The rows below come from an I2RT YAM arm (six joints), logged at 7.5 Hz.
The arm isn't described. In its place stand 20 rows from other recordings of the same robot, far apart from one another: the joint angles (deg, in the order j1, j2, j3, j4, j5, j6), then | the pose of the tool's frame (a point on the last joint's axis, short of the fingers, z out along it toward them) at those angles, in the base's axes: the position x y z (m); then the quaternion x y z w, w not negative.
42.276, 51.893, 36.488, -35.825, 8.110, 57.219 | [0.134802, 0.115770, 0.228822, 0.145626, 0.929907, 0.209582, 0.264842]
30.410, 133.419, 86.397, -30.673, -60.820, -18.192 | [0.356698, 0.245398, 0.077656, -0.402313, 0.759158, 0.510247, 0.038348]
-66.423, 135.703, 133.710, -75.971, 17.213, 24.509 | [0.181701, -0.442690, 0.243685, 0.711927, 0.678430, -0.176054, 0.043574]
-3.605, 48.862, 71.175, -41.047, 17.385, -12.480 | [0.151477, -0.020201, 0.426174, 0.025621, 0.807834, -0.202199, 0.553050]
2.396, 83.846, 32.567, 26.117, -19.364, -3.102 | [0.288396, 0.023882, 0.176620, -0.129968, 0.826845, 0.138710, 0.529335]
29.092, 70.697, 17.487, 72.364, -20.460, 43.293 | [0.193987, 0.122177, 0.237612, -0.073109, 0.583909, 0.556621, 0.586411]
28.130, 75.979, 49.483, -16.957, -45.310, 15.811 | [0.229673, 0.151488, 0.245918, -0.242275, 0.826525, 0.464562, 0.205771]
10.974, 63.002, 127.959, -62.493, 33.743, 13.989 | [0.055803, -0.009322, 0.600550, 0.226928, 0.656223, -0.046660, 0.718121]
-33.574, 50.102, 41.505, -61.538, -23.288, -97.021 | [0.122876, -0.064665, 0.238391, -0.536892, 0.802299, -0.070397, 0.251213]
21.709, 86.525, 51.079, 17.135, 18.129, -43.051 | [0.320687, 0.115753, 0.249934, -0.350773, 0.725429, -0.232579, 0.544626]
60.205, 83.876, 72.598, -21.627, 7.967, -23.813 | [0.171024, 0.288756, 0.327569, -0.561793, 0.673343, 0.090897, 0.471949]
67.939, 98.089, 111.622, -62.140, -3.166, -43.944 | [0.131039, 0.328578, 0.408360, -0.780174, 0.515609, 0.098714, 0.340194]
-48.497, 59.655, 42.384, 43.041, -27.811, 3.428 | [0.167096, -0.163782, 0.371751, 0.042908, 0.553072, -0.197079, 0.808350]
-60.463, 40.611, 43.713, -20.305, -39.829, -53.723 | [0.097624, -0.126037, 0.328542, -0.157286, 0.767350, -0.319450, 0.533279]
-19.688, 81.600, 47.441, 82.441, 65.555, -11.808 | [0.249797, -0.123802, 0.352984, 0.525271, 0.263907, -0.398770, 0.703865]
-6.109, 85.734, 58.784, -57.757, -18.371, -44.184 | [0.255632, -0.016075, 0.211891, -0.328628, 0.929784, 0.124979, 0.109022]
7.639, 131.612, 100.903, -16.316, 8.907, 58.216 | [0.507219, 0.062468, 0.157479, 0.422004, 0.826636, 0.137864, 0.345803]
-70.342, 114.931, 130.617, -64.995, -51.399, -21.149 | [0.165359, -0.380194, 0.403955, 0.214563, 0.830959, 0.059351, 0.509851]
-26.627, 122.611, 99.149, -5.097, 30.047, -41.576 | [0.441640, -0.241357, 0.243268, 0.023287, 0.840457, -0.461145, 0.283612]
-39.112, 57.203, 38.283, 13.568, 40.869, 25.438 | [0.162755, -0.162346, 0.303323, 0.568716, 0.460249, -0.331410, 0.595735]
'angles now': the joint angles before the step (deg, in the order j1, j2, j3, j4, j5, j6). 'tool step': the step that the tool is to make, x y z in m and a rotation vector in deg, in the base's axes. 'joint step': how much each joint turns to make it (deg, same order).
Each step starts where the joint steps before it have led.
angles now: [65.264, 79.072, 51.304, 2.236, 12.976, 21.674]
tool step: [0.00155, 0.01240, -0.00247, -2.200, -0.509, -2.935]
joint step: [1.116, 3.190, 2.757, -1.525, 4.234, 0.607]
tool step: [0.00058, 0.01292, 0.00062, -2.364, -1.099, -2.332]
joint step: [1.192, 3.000, 3.375, -2.111, 4.021, -0.032]
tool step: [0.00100, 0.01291, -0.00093, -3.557, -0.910, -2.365]
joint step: [1.036, 3.286, 3.848, -3.466, 4.032, -0.145]
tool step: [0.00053, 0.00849, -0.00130, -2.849, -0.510, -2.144]
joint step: [0.704, 2.350, 2.867, -3.155, 3.202, 0.357]
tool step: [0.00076, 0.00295, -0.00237, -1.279, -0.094, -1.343]
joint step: [0.187, 1.076, 0.982, -1.322, 1.559, 0.516]
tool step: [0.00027, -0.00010, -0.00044, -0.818, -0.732, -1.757]
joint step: [0.132, 0.265, 0.325, -0.778, 2.096, 0.402]
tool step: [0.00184, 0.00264, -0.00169, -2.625, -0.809, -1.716]
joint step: [0.073, 1.257, 1.489, -2.269, 2.438, -0.262]
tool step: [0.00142, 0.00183, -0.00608, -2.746, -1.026, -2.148]
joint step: [0.125, 1.376, 0.614, -1.459, 2.970, -0.002]
